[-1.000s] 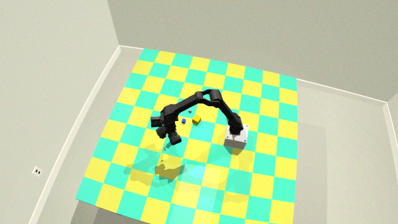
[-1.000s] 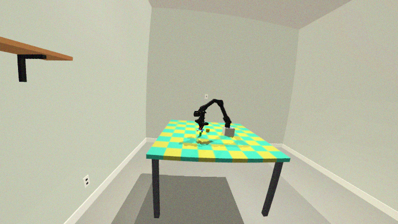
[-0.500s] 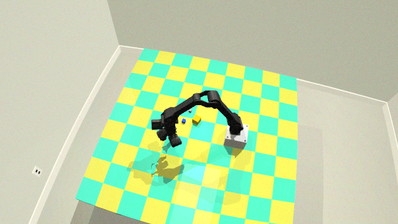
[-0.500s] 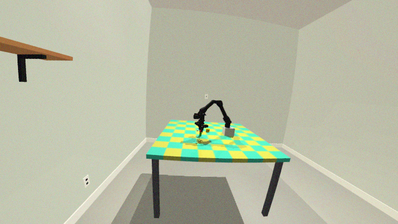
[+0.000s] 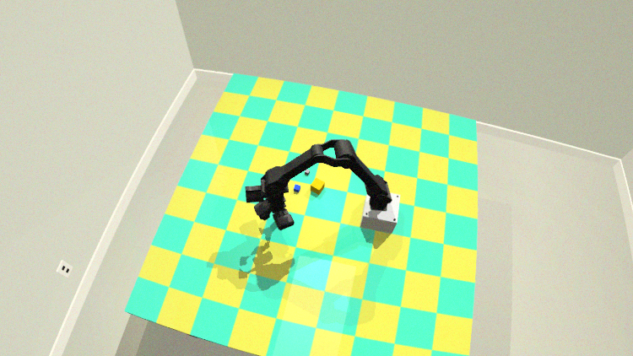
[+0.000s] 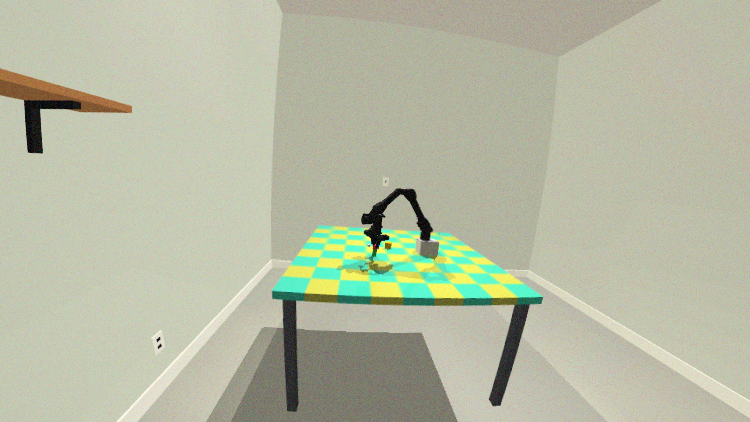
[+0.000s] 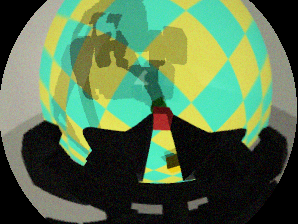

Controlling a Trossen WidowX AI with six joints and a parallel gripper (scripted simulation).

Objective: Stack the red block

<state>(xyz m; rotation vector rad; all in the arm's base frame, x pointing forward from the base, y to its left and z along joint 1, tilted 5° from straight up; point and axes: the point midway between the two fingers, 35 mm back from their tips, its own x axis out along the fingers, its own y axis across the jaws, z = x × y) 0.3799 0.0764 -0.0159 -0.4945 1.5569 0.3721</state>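
Right now my gripper tip is right at the red block. Also, from my gripper tip: blue block (160 mm to the right, 50 mm below, 50 mm behind); yellow block (170 mm to the right, 140 mm behind, 40 mm below).
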